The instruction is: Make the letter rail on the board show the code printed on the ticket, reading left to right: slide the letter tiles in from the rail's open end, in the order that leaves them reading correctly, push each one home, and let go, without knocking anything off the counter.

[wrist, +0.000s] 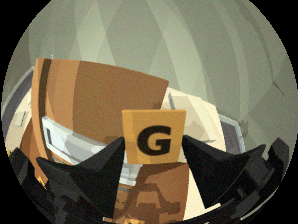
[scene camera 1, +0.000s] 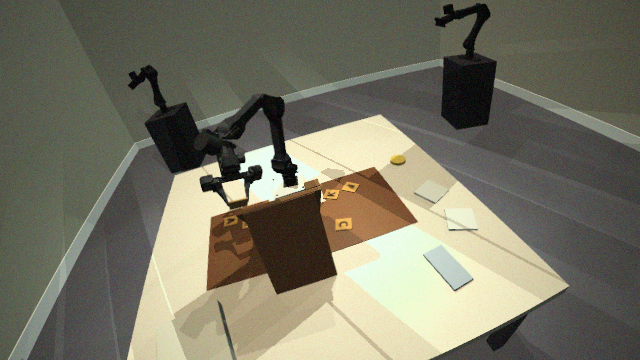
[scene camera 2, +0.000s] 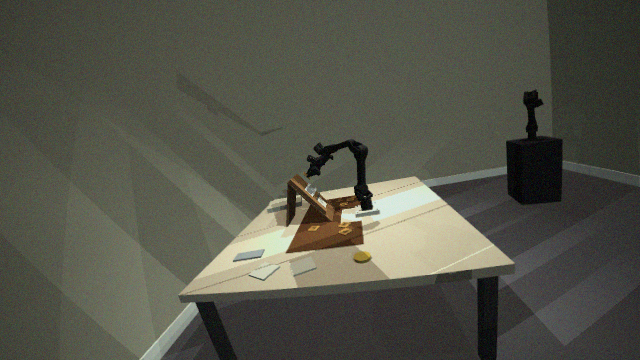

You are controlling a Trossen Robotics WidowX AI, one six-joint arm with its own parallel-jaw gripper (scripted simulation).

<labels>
same spot on slanted brown board: [wrist: 77, 106] = [scene camera 2: 300, 183]
</labels>
